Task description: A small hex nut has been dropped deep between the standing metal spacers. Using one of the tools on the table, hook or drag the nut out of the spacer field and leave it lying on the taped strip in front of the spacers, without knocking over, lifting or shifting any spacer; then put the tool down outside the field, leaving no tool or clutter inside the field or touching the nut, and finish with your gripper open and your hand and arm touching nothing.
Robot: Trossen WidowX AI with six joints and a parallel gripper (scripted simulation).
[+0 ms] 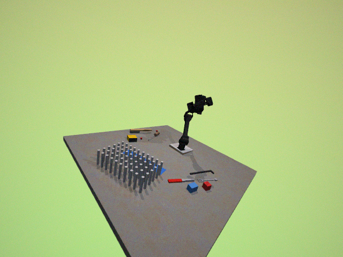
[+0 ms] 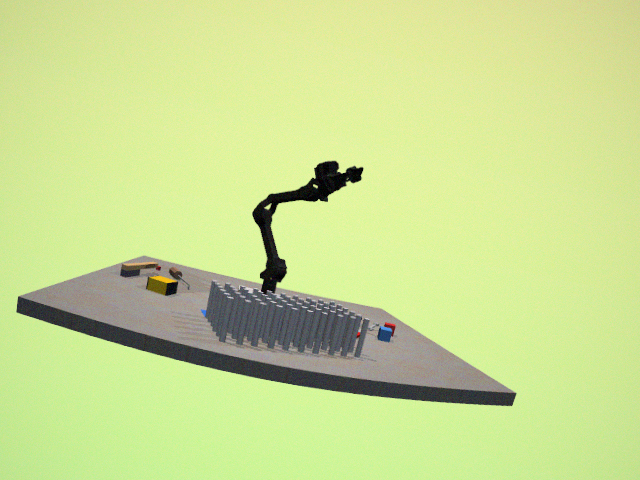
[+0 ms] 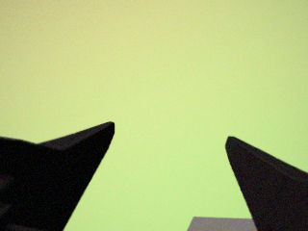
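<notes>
Now: gripper tip 7 cm past the brown-handled tool, 55 cm to the left of it and 55 cm above it. Also, from my gripper tip: blue cube 10 cm ahead, 22 cm to the left, 54 cm below; red-handled tool 10 cm ahead, 13 cm to the left, 55 cm below; red cube 1 cm behind, 26 cm to the left, 54 cm below.
</notes>
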